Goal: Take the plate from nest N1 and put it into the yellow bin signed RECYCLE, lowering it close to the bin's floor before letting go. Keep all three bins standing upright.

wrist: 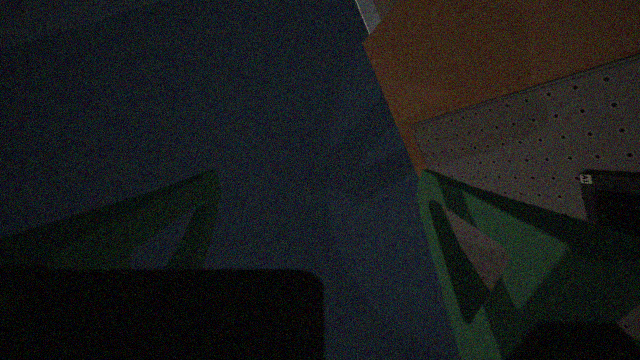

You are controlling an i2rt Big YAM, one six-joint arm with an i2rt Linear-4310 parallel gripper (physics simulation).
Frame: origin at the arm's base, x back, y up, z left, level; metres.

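Seen in the pictures: gripper, fingertip midpoint: [319,181].
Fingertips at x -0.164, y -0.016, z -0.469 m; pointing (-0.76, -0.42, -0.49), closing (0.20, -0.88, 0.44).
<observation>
A point is followed by its place in that frame.
My gripper [319,181] @(x -0.164, y -0.016, z -0.468 m) is open, its two green fingers wide apart with no thing seen between them. The left finger is in dark shadow and the right one is partly lit. A dark blue-grey surface shows behind and between the fingers. The plate, nest N1 and the yellow RECYCLE bin cannot be made out in this dark, grainy view.
An orange-brown surface [500,45] @(x -0.308, y -0.321, z -0.512 m) is at the upper right, with a grey board with small holes [525,150] @(x -0.324, y -0.308, z -0.380 m) below it. A black block [617,200] @(x -0.236, y -0.284, z -0.323 m) with a small white label stands at the right edge. A pale grey strip [369,17] shows at the top.
</observation>
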